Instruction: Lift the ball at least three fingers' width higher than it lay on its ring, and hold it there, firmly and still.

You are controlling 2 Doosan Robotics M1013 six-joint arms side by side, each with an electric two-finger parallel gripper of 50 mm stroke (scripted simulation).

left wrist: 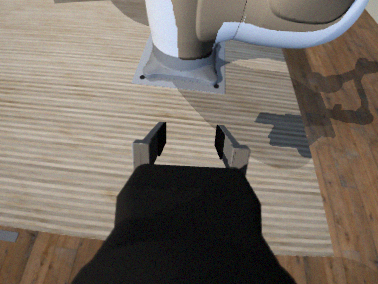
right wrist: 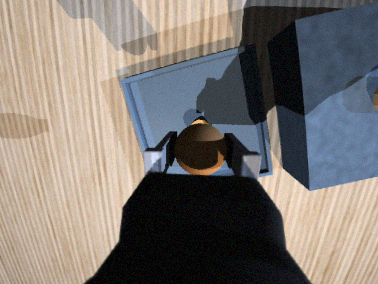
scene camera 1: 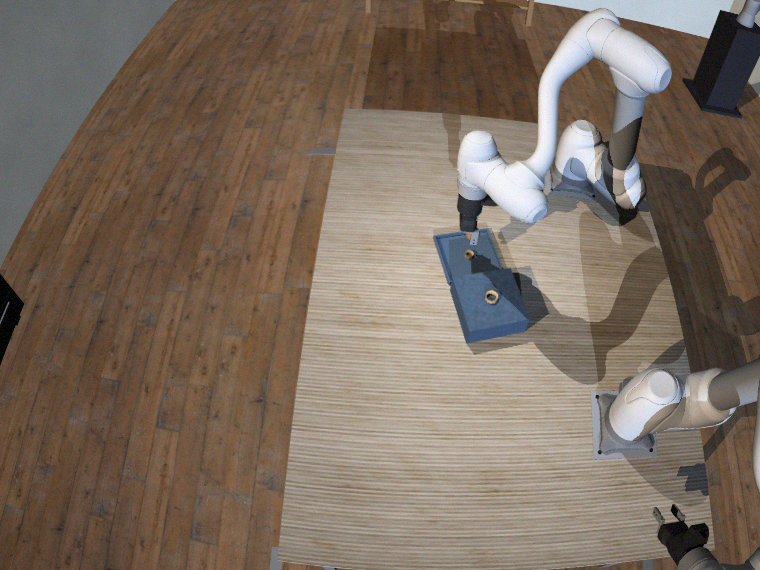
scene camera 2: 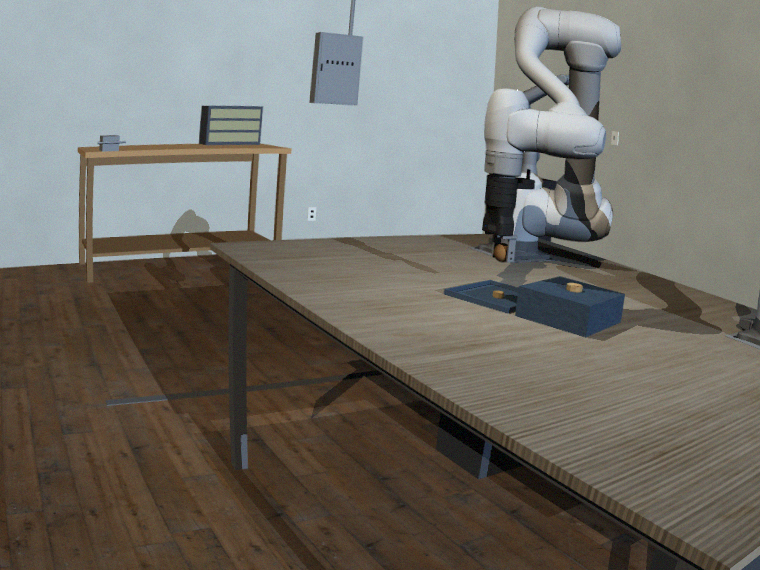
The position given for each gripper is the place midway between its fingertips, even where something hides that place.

The left gripper shows in the left wrist view point(190, 133) and in scene camera 1 point(663, 508); in the right wrist view it is out of frame, in scene camera 2 it is out of frame. A shallow blue tray shows in the right wrist view, in scene camera 1 and in scene camera 2 point(491, 294); in the left wrist view it is out of frame. A tall blue box shows in the right wrist view point(316, 62), in scene camera 1 and in scene camera 2; in the left wrist view it is out of frame. One and the same spot on the shallow blue tray: point(right wrist: 224, 90) is point(scene camera 1: 486, 265). One and the same spot on the tall blue box: point(scene camera 2: 562, 303) is point(scene camera 1: 462, 312).
